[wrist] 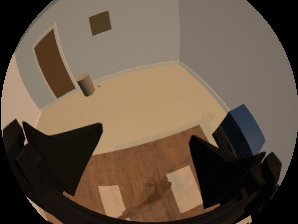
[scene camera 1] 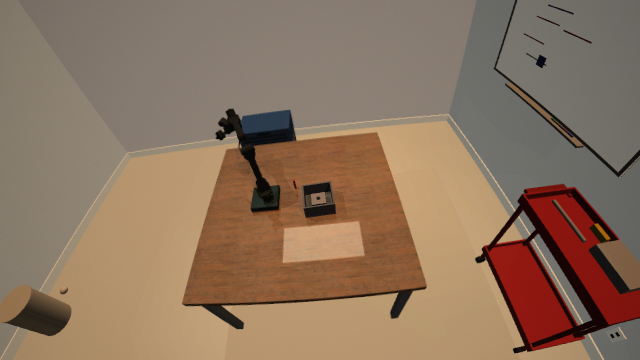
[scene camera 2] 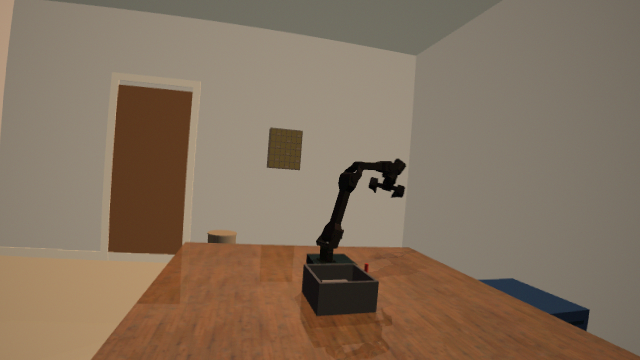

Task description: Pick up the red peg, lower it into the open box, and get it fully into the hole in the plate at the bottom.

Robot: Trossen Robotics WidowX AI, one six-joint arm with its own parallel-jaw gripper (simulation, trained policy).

Labels:
dark box: scene camera 1; scene camera 2; not seen in the wrist view (out of frame)
same spot on dark box: (scene camera 1: 329, 208) = (scene camera 2: 314, 290)

